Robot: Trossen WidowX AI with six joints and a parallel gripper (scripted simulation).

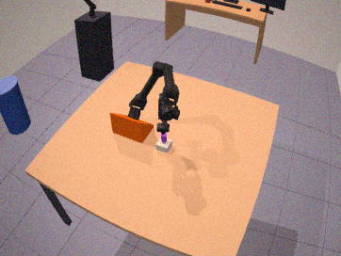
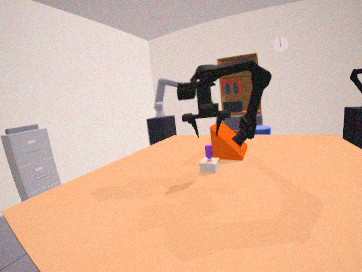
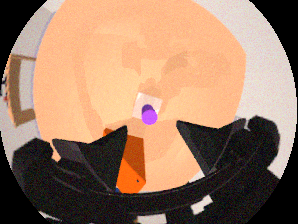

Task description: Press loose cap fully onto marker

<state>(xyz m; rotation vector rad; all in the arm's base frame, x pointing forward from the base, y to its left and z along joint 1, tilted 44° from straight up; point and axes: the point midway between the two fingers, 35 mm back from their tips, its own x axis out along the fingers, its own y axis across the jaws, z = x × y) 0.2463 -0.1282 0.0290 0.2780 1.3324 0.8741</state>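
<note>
Right now the purple cap is 6 cm below my gripper tip. From my gripper tip the other things lie so: holder block 12 cm below.
</note>
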